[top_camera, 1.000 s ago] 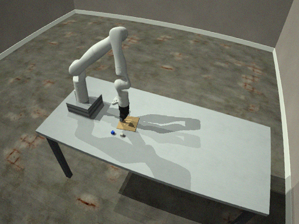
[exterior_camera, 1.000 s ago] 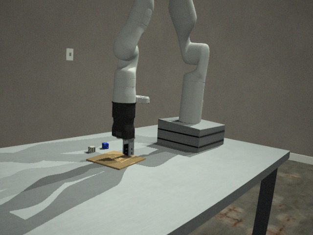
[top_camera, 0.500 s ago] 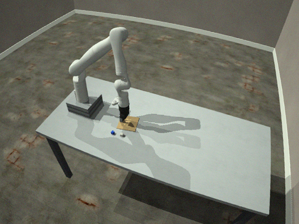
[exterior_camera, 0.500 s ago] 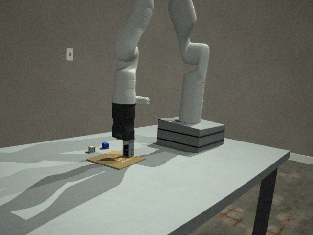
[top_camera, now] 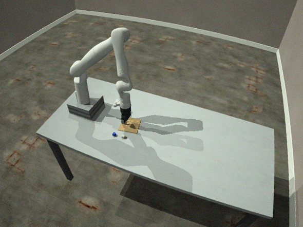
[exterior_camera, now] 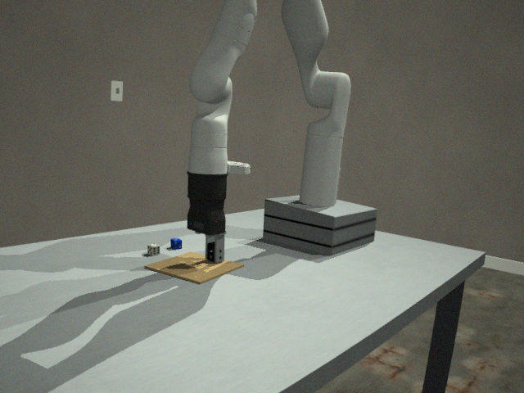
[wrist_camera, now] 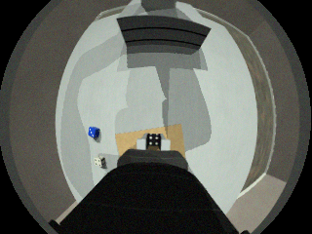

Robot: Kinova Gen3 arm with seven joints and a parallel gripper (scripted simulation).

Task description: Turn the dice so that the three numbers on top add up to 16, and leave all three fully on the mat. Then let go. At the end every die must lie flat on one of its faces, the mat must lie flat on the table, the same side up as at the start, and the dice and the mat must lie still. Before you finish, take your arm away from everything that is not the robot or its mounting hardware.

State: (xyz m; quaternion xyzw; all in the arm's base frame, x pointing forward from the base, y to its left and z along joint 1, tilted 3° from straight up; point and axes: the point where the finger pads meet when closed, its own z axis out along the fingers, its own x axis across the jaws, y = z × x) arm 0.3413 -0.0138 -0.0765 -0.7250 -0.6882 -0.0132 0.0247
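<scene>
Right now my hand is 10 mm above the black die. Round my hand: tan mat (50 mm ahead, 20 mm below); then white die (130 mm to the right, 60 mm ahead, 10 mm below); then blue die (140 mm to the right, 10 mm below, 10 mm behind).
</scene>
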